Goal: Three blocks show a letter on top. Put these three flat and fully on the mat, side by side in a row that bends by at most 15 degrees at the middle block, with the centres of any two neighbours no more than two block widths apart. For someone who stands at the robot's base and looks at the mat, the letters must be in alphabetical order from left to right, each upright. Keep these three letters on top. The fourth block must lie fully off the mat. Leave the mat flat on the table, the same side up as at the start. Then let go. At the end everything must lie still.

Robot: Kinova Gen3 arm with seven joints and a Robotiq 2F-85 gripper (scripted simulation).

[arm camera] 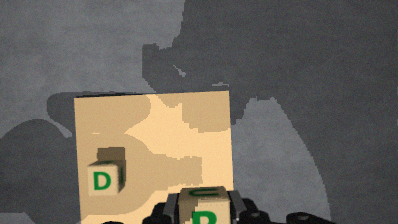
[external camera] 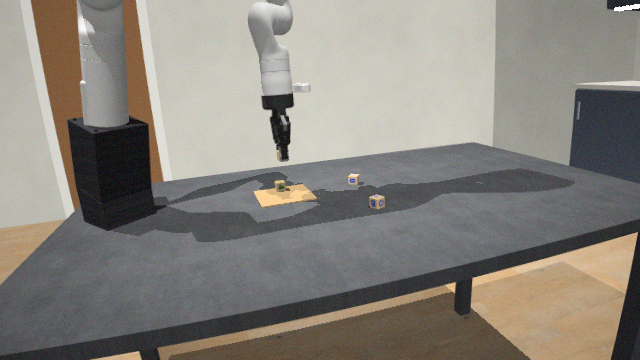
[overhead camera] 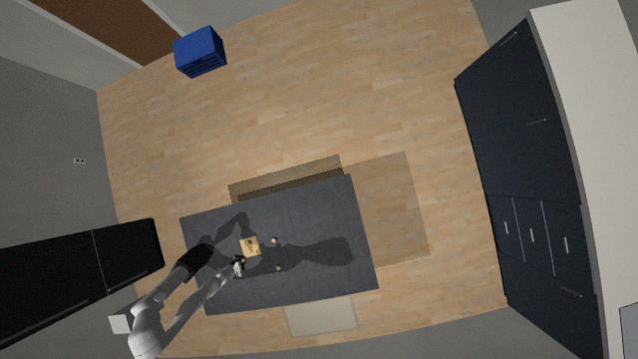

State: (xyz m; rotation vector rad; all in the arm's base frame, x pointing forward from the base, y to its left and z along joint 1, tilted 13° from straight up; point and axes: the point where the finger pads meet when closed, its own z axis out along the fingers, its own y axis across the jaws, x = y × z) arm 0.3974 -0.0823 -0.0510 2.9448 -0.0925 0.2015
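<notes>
Now: hand 40 mm to the right of the mat and 120 mm above it. Also, from my hand: green-marked block 10 mm ahead, 80 mm to the left, 110 mm below.
</notes>
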